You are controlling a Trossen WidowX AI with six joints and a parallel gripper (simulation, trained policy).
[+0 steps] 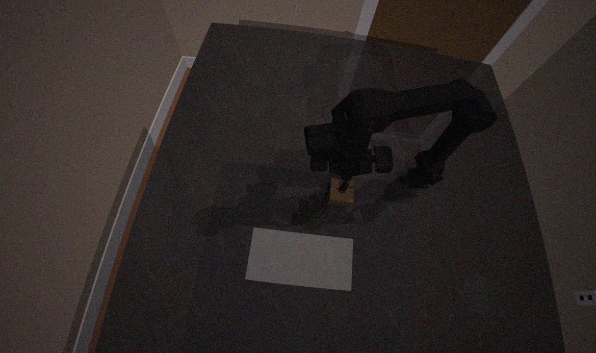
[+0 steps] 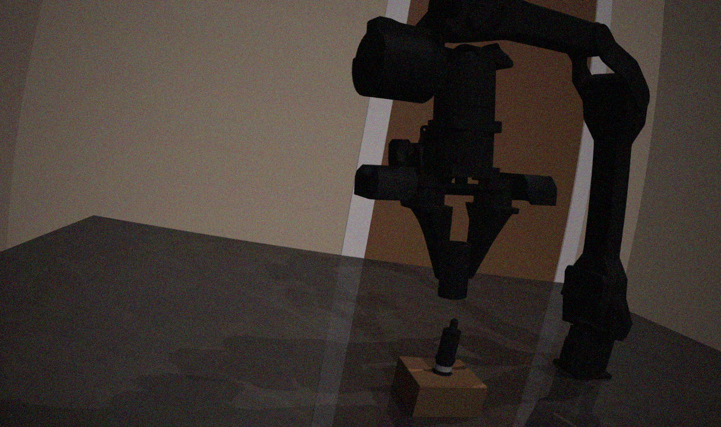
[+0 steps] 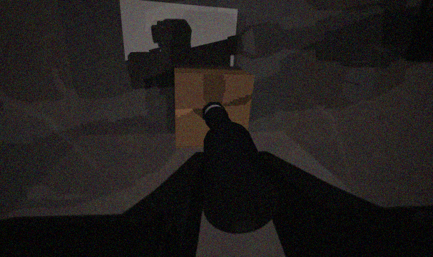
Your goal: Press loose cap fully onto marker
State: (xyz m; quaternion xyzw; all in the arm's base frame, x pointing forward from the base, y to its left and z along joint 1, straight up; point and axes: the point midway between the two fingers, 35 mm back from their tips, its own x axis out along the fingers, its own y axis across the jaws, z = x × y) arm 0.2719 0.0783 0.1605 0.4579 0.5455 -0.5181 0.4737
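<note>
My gripper tip is 11 cm above the tan holder block, 1 cm to the right of it and 1 cm past it. Also, from my gripper tip: dark cap 1 cm above.
</note>
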